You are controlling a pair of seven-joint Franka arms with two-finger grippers.
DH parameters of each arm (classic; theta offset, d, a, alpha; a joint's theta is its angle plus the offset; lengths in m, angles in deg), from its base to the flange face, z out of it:
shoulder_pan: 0 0.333 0 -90
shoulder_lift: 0 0 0 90
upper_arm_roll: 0 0.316 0.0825 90
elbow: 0 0 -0.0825 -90
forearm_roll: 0 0.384 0 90
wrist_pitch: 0 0 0.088 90
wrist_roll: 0 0.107 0 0
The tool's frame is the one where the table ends.
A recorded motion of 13 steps. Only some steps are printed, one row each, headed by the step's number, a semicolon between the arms.
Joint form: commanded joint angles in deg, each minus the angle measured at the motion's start. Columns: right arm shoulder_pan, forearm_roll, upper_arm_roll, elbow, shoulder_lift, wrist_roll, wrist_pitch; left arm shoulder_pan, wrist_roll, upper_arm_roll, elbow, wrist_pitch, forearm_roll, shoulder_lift.
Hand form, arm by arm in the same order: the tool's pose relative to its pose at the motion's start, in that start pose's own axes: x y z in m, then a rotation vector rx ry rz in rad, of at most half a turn. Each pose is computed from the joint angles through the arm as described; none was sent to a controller.
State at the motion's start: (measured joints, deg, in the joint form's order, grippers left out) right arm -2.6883 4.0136 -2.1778 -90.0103 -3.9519 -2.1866 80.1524; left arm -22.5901 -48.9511 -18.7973 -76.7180 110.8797 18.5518 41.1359
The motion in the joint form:
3: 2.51 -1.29 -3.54 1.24 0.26 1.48 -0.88; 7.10 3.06 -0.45 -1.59 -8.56 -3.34 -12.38
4: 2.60 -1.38 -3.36 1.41 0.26 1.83 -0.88; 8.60 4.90 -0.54 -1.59 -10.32 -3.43 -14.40
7: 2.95 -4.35 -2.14 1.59 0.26 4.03 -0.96; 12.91 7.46 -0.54 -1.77 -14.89 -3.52 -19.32
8: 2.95 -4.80 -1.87 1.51 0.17 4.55 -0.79; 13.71 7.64 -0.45 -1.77 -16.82 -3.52 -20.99
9: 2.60 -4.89 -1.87 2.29 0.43 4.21 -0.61; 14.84 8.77 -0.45 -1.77 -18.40 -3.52 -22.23
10: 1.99 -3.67 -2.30 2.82 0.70 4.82 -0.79; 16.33 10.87 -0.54 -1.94 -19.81 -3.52 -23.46
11: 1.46 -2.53 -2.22 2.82 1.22 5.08 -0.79; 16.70 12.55 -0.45 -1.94 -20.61 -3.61 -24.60
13: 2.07 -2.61 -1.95 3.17 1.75 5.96 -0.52; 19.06 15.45 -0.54 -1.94 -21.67 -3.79 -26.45
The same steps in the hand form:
3: -0.0014 0.0126 -0.0069 -0.0168 0.0022 0.0462; 0.0220 -0.0951 -0.1150 -0.0058 0.0163 -0.0953
4: -0.0014 0.0102 -0.0080 -0.0191 0.0048 0.0478; 0.0249 -0.1155 -0.1340 0.0010 0.0221 -0.0922
7: -0.0014 0.0019 -0.0086 -0.0740 0.0056 0.0688; 0.0308 -0.1742 -0.1759 0.0268 0.0283 -0.1332
8: -0.0015 0.0003 -0.0089 -0.0824 0.0090 0.0746; 0.0275 -0.1885 -0.1903 0.0395 0.0272 -0.1499
9: -0.0003 0.0033 -0.0134 -0.0837 0.0212 0.0747; 0.0266 -0.2041 -0.2001 0.0504 0.0224 -0.1534
10: 0.0003 0.0101 -0.0155 -0.0609 0.0235 0.0993; 0.0266 -0.2221 -0.2082 0.0609 0.0157 -0.1441
11: 0.0036 0.0120 -0.0113 -0.0413 0.0150 0.1083; 0.0231 -0.2295 -0.2186 0.0634 0.0203 -0.1260
13: 0.0077 0.0042 -0.0094 -0.0449 0.0162 0.1088; 0.0237 -0.2566 -0.2339 0.0646 0.0266 -0.1201

